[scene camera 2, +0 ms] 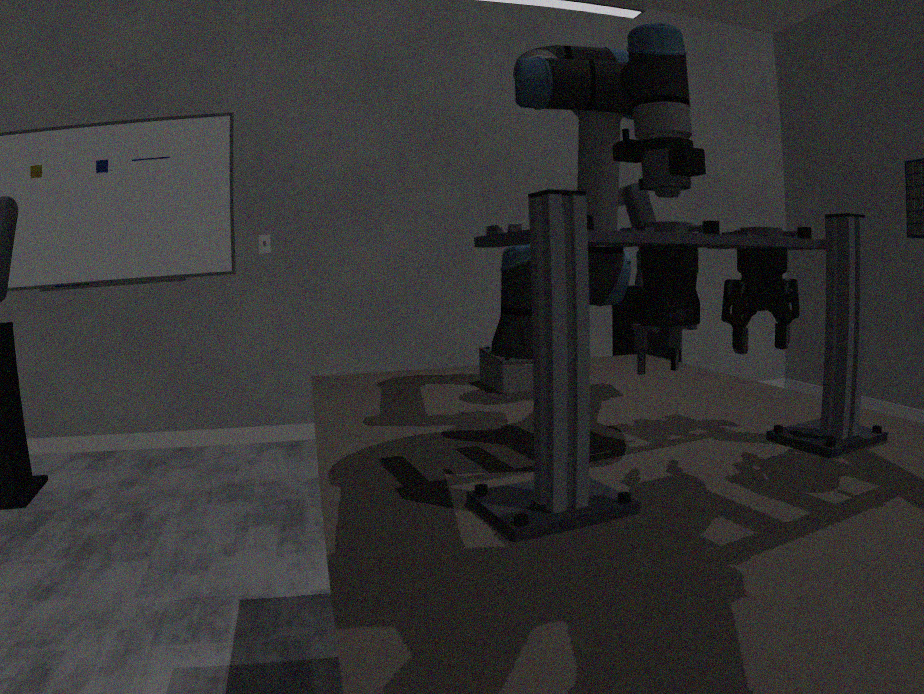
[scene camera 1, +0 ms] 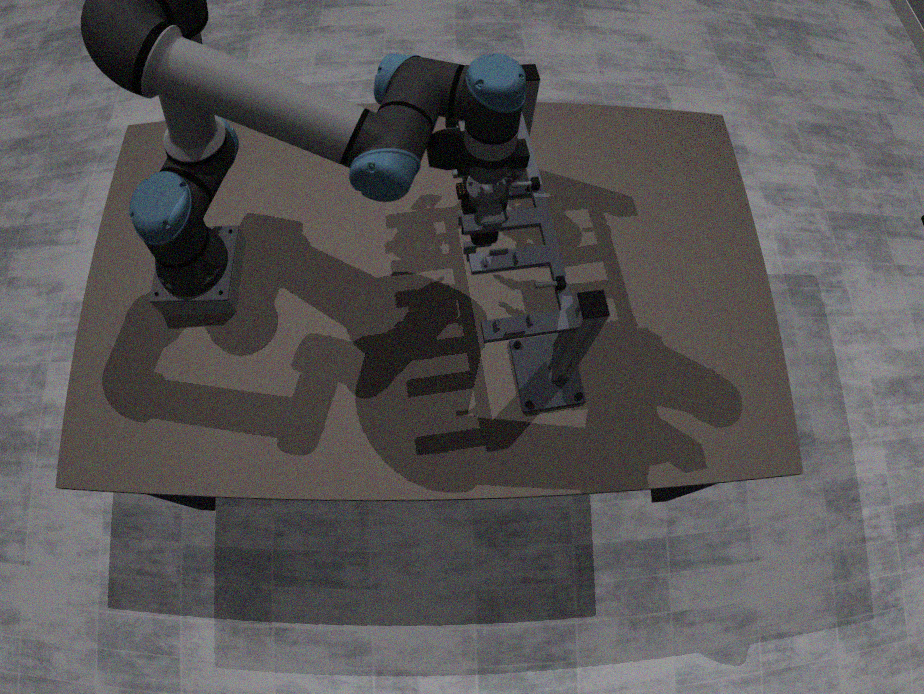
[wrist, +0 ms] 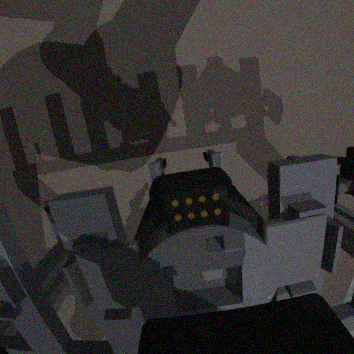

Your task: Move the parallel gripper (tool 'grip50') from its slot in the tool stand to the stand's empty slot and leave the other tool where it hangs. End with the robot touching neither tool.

Labels:
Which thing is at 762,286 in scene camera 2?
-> An adaptive gripper.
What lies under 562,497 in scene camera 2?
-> A tool stand.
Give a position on a tool stand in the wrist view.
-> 90,218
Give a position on a tool stand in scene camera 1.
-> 546,367

